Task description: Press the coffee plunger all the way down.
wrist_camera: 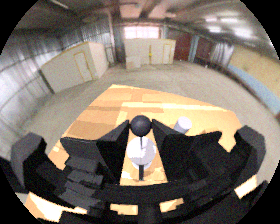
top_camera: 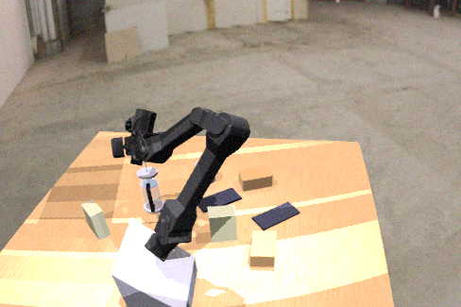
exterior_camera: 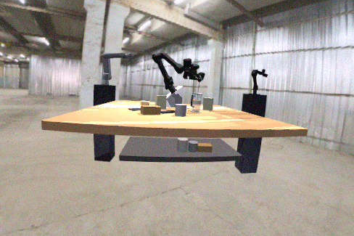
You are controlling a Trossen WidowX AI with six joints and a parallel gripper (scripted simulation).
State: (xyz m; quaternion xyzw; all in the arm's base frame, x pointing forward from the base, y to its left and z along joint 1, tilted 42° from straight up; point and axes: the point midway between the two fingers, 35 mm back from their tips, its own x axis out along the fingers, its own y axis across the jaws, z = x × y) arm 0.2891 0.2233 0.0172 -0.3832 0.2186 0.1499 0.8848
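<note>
Right now the coffee press is 120 mm below my gripper tip, 30 mm behind it and 10 mm to the right of it.
</note>
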